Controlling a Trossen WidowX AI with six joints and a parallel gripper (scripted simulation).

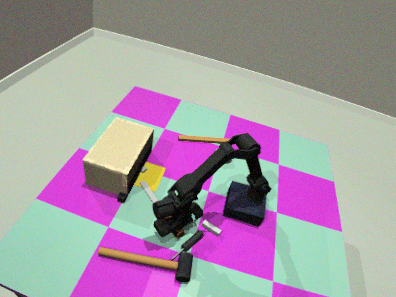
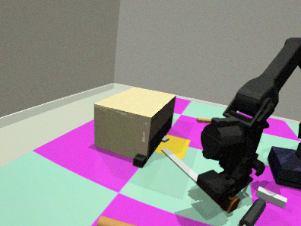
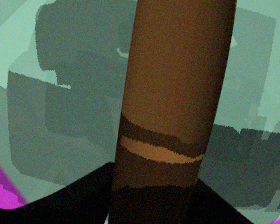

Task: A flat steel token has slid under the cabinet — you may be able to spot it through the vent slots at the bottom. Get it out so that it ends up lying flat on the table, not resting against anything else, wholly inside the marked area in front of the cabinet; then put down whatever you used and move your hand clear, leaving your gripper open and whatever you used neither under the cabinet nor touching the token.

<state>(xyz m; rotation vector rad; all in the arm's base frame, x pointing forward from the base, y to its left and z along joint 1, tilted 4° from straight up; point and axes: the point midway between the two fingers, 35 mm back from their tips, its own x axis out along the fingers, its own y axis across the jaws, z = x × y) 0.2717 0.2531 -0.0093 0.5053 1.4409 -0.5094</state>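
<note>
Right now my gripper tip is 6 cm to the right of the black-handled screwdriver and 6 cm past it. Round my gripper tip: grey bar 13 cm behind, 6 cm to the right; then grey block 48 cm to the right, 8 cm behind, 1 cm above; then grey steel token 25 cm ahead, 24 cm to the right.
</note>
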